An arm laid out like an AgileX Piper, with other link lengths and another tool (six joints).
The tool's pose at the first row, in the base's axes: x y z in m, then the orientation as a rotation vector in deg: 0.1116, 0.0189, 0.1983, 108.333, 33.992, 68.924
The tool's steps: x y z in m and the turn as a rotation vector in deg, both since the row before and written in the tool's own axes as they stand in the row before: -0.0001, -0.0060, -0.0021, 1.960, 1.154, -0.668; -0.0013, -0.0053, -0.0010, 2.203, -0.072, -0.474; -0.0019, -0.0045, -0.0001, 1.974, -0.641, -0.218; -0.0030, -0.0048, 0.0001, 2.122, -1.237, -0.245; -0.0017, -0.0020, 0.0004, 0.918, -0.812, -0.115
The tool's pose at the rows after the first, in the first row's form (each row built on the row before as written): 0.1098, 0.0230, 0.1938, 109.042, 36.591, 69.484; 0.1083, 0.0254, 0.1890, 110.640, 38.558, 68.863; 0.1072, 0.0266, 0.1844, 112.451, 39.842, 67.807; 0.1056, 0.0271, 0.1790, 114.630, 40.950, 66.050; 0.1050, 0.0269, 0.1764, 115.682, 41.295, 64.972
